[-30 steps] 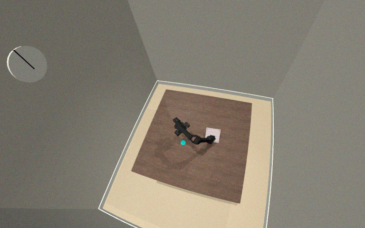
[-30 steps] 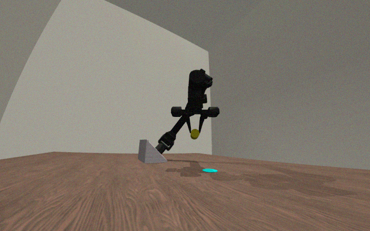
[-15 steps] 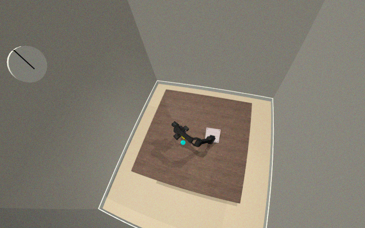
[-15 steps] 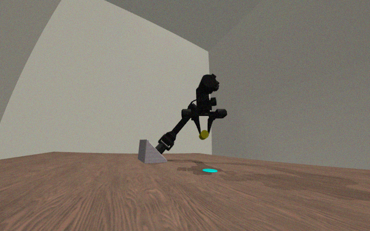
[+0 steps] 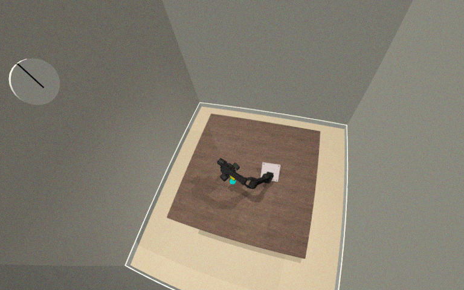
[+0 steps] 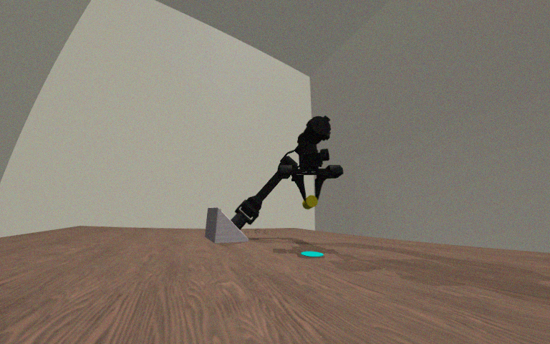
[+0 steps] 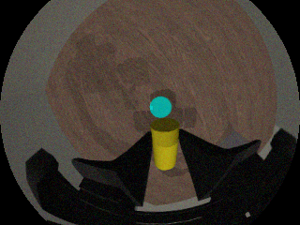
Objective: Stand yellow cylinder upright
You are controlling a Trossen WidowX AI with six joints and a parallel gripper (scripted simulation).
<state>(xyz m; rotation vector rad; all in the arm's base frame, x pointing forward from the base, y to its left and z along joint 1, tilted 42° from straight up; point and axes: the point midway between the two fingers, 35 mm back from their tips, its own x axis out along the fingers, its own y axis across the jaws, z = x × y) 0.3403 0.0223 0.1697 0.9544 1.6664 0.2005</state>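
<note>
Now: the cyan circle 140 mm below my gripper tip. From my gripper tip the other things lie so: yellow cylinder 20 mm behind, 10 mm to the left.
</note>
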